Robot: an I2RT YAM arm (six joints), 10 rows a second.
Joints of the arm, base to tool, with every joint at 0 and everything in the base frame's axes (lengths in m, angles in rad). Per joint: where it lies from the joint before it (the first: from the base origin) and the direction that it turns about. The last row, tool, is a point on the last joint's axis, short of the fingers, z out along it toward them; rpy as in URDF.
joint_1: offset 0 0 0.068 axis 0 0 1
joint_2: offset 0.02 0.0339 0.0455 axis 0 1 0
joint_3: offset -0.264 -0.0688 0 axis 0 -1 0
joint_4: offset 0.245 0.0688 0.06 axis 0 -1 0
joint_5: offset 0.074 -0.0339 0.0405 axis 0 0 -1
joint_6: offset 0.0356 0 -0.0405 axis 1 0 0
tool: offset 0 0 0 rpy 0 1.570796 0
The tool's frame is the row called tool.
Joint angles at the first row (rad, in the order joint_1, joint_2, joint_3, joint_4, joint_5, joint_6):
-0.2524 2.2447 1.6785 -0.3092 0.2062 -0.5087
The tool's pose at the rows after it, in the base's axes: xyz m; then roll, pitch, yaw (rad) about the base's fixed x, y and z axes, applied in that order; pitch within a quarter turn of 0, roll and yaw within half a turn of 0:
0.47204 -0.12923 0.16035 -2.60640 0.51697 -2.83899
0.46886 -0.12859 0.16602 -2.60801 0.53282 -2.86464
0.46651 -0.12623 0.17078 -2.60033 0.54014 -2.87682
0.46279 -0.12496 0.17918 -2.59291 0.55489 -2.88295
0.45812 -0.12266 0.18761 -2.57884 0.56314 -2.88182
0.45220 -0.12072 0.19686 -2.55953 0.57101 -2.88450
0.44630 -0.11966 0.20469 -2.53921 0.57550 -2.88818
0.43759 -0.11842 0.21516 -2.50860 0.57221 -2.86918
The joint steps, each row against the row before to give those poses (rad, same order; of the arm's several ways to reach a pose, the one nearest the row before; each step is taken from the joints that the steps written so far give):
0.0004 -0.0228 -0.0192 0.0011 0.0051 0.0215
0.0003 -0.0208 -0.0132 -0.0002 0.0091 0.0258
0.0046 -0.0178 -0.0116 0.0001 0.0151 0.0147
0.0011 -0.0276 -0.0140 0.0001 0.0061 0.0097
0.0032 -0.0312 -0.0187 -0.0002 0.0111 0.0028
0.0023 -0.0359 -0.0223 0.0000 0.0182 0.0043
0.0006 -0.0323 -0.0211 0.0002 0.0199 0.0023
-0.0007 -0.0457 -0.0302 -0.0002 0.0151 -0.0199

